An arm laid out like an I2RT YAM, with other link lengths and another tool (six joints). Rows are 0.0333 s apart.
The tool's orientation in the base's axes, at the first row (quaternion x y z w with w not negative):
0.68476 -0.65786 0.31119 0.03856
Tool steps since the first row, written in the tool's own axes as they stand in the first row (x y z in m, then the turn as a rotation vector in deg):
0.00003 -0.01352 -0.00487 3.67 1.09 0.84
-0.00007 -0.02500 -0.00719 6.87 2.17 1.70
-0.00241 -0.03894 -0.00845 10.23 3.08 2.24
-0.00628 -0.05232 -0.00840 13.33 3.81 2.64
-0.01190 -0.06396 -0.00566 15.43 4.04 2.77
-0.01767 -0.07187 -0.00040 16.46 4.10 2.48
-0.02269 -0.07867 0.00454 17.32 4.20 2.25
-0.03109 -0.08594 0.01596 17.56 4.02 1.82
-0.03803 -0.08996 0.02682 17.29 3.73 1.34
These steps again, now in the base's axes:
0.01068 0.00400 0.00875 -0.91 -3.75 0.69
0.02043 0.00667 0.01466 -1.78 -7.10 1.14
0.03299 0.01114 0.01953 -2.61 -10.41 1.98
0.04561 0.01627 0.02241 -3.32 -13.41 2.88
0.05774 0.02146 0.02168 -3.61 -15.34 3.69
0.06737 0.02513 0.01753 -3.84 -16.12 4.40
0.07581 0.02814 0.01359 -4.07 -16.78 4.95
0.08732 0.03119 0.00300 -4.08 -16.77 5.48
0.09553 0.03278 -0.00760 -3.97 -16.27 5.84

